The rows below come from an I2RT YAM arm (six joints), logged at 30 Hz.
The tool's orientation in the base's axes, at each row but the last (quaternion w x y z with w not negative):
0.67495 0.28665 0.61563 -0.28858
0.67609 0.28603 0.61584 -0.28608
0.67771 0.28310 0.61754 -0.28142
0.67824 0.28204 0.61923 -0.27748
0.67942 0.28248 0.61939 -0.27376
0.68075 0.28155 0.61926 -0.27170
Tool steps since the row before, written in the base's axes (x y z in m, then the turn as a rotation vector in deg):
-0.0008 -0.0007 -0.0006 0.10 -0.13 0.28
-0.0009 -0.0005 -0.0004 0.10 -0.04 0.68
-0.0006 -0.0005 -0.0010 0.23 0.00 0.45
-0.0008 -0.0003 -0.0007 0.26 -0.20 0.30
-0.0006 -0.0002 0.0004 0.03 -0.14 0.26
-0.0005 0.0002 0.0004 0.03 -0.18 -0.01
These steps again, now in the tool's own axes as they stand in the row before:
0.0006 -0.0011 -0.0001 -0.27 0.00 0.18
0.0003 -0.0010 -0.0003 -0.67 0.07 0.15
0.0010 -0.0008 -0.0001 -0.43 0.18 0.19
0.0006 -0.0008 -0.0004 -0.27 0.06 0.35
-0.0004 -0.0006 -0.0002 -0.25 -0.06 0.14
-0.0004 -0.0002 -0.0005 0.02 -0.10 0.15

